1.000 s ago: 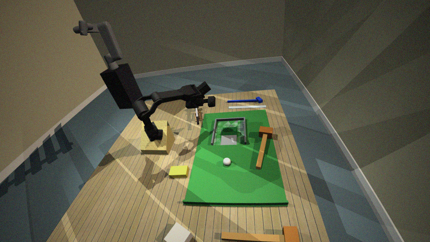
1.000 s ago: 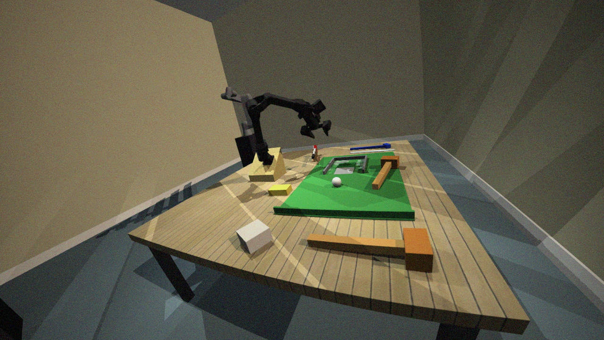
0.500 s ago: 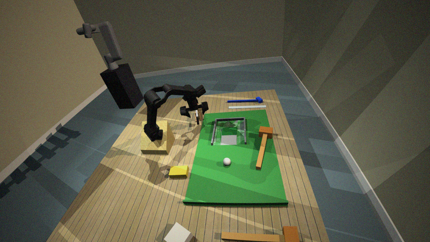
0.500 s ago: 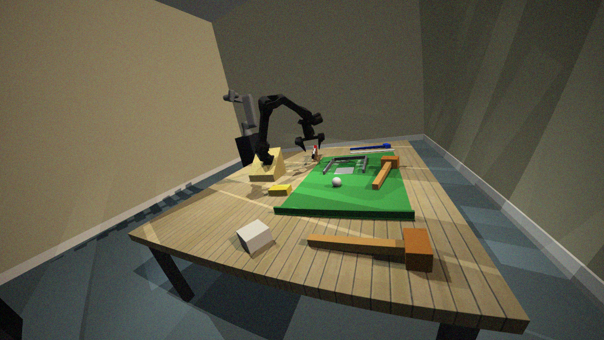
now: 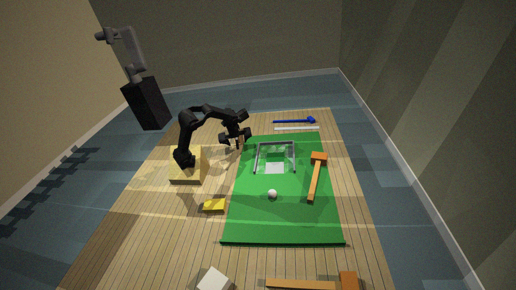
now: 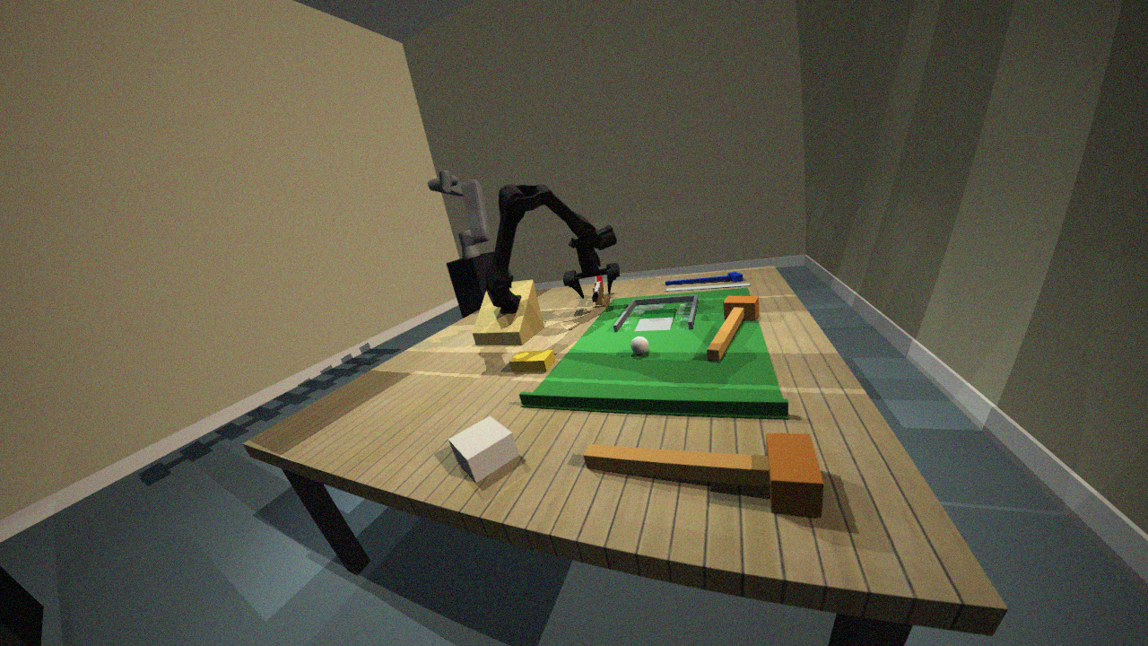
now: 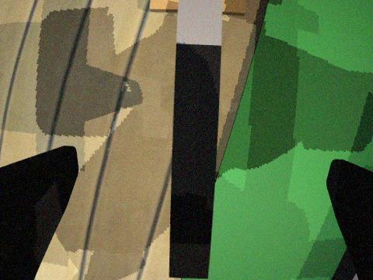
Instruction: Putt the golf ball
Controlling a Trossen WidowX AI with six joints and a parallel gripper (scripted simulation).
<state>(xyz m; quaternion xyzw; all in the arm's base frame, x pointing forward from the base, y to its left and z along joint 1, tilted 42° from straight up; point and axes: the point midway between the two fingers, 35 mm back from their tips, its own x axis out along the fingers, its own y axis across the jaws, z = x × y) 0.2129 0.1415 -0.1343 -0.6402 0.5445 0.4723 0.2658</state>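
My gripper tip is now 400 mm to the left of the yellow block, 50 mm above it and 20 mm past it. The rest, counted from my gripper tip: green mat (270 mm ahead, 190 mm to the right, 60 mm below); then white golf ball (320 mm to the right, 240 mm ahead, 40 mm below); then red putter (100 mm to the left, 40 mm behind, 10 mm below).
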